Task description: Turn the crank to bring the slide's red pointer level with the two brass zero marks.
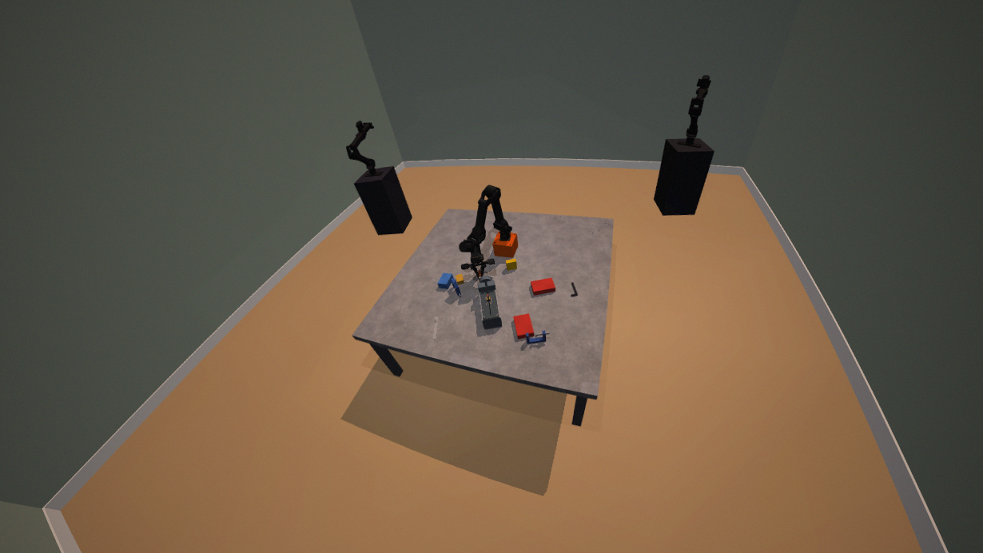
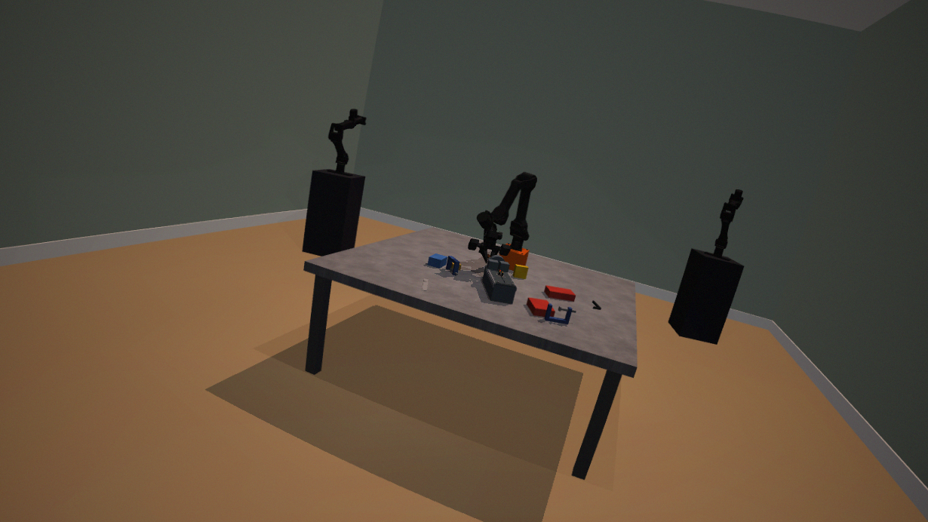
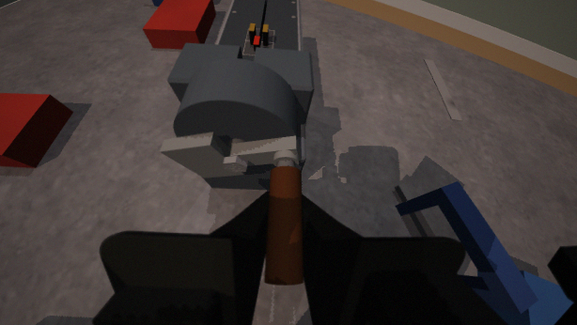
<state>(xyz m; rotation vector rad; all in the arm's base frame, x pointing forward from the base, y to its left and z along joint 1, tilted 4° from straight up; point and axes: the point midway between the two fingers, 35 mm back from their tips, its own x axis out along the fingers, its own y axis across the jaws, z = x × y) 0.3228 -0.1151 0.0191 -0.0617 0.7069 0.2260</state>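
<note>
The red pointer is 13 cm ahead of my gripper tip, 6 cm to the left of it and 1 cm above it. Also, from my gripper tip: yellow cube 17 cm behind, 15 cm to the left, 5 cm below; blue block 23 cm to the right, 5 cm below, 5 cm behind; brown crank handle 2 cm behind, 2 cm above.
</note>
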